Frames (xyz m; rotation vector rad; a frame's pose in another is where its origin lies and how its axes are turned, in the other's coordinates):
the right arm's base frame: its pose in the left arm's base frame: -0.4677 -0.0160 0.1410 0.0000 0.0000 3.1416
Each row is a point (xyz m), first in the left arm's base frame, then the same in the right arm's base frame.
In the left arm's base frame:
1: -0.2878 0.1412 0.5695
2: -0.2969 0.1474 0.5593
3: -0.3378 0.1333 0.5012
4: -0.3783 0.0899 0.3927
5: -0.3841 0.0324 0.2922
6: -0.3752 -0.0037 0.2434
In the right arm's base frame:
1: -0.1799 -0.1572 0.4285
2: -0.1708 -0.1634 0.4183
3: -0.1299 -0.1493 0.3602
4: -0.0894 -0.1059 0.2517
5: -0.0836 -0.0484 0.1512
6: -0.0925 -0.0123 0.1024

